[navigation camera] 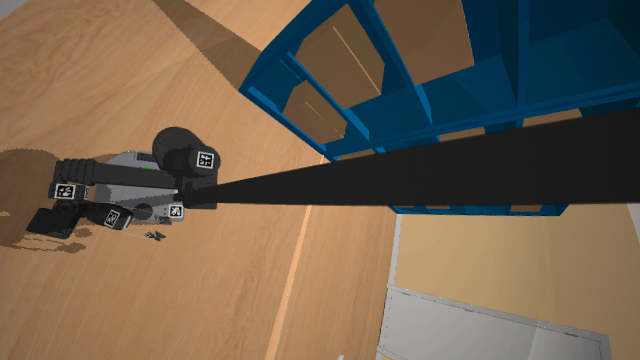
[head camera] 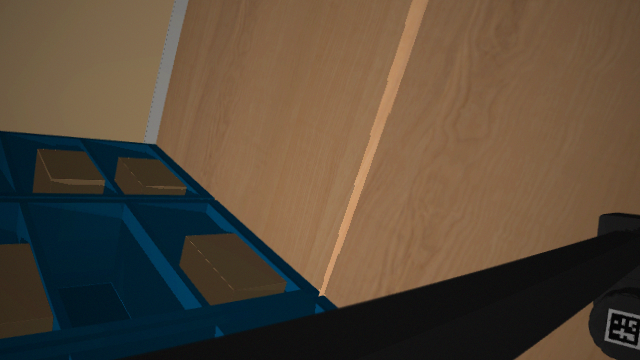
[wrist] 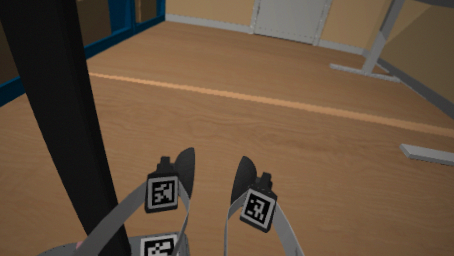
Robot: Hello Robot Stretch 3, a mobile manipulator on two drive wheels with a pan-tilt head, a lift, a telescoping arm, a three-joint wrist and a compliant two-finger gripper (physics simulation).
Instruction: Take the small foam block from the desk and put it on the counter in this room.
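My gripper is open, with no object between its fingertips. It hangs low over the wooden floor beside my base. The foam block and the counter do not show in these views. At the right of the wrist view, a white leg with a flat foot stands on the floor under a dark table edge, probably part of the desk. The desk's top surface is hidden.
A blue shelf unit holds brown boxes. A grey door is in the far wall. Another white foot lies at the right. My black mast blocks part of the views.
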